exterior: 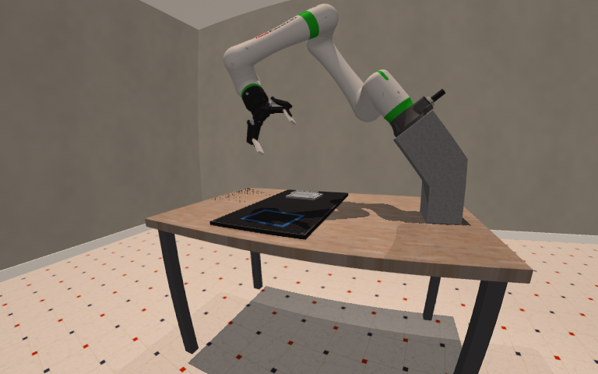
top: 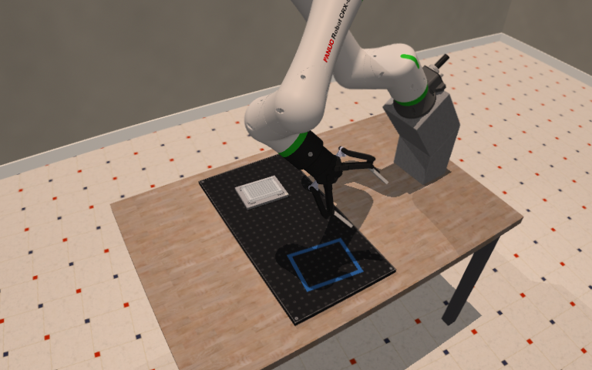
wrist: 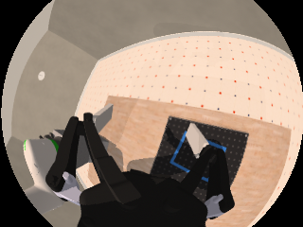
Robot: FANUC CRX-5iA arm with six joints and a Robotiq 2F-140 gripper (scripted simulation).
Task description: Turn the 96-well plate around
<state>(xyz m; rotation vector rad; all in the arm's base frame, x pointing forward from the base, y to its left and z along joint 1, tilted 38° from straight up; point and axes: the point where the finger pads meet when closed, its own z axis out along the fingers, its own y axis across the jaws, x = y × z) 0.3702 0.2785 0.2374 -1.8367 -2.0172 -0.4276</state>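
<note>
Right now my hand is 8 cm short of the white 96-well plate, 45 cm to the left of it and 28 cm above it. Round my hand: grey plate nest N1 (8 cm ahead, 45 cm to the right, 29 cm below).
</note>
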